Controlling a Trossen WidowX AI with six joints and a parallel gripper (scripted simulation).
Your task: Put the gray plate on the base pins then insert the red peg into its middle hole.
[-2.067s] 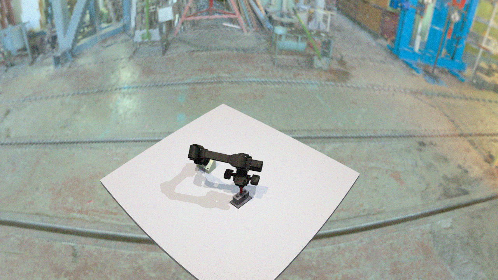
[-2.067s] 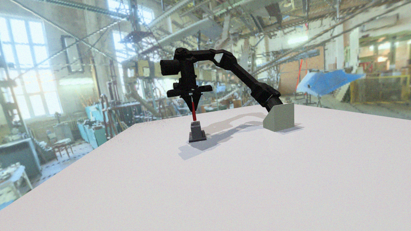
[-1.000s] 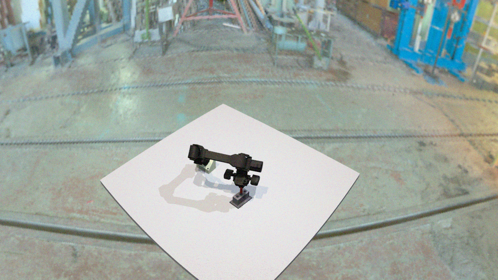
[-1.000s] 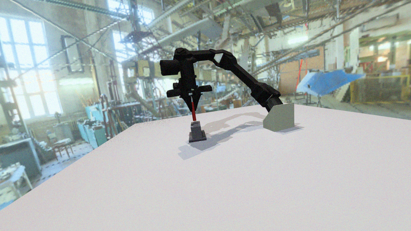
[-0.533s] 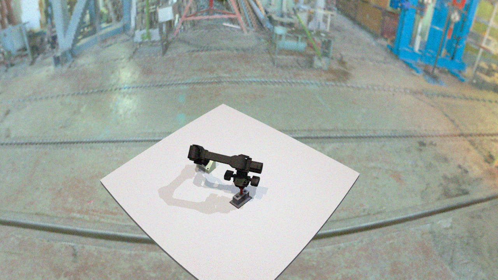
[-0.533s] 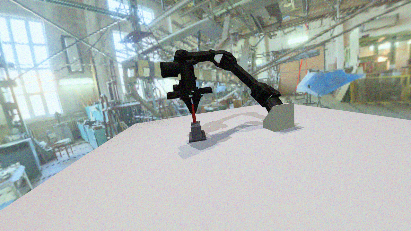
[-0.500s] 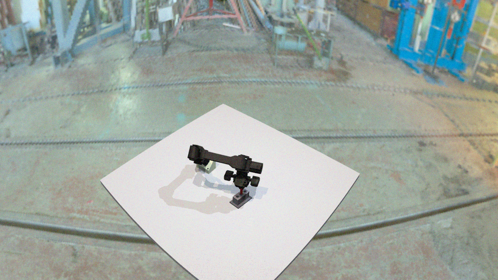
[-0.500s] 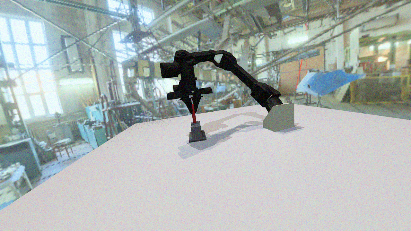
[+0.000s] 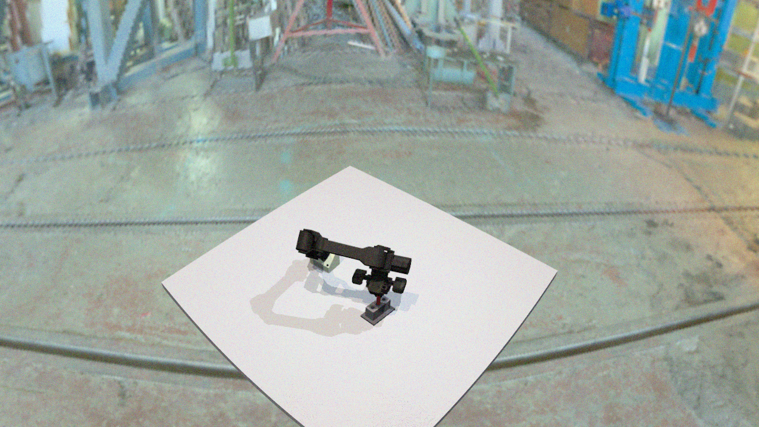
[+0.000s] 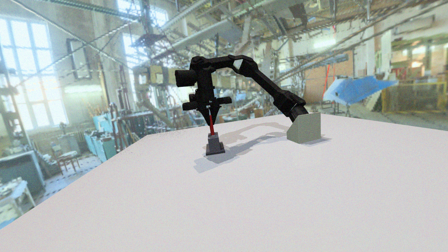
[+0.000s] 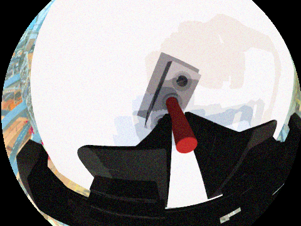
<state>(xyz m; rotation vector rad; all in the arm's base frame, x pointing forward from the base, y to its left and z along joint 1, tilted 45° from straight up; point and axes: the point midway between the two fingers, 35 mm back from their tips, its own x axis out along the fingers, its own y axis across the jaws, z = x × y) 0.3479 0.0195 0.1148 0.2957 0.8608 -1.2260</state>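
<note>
The red peg lies right at my gripper tip. Round my gripper tip: gray plate (50 mm below); dark base (90 mm below).
</note>
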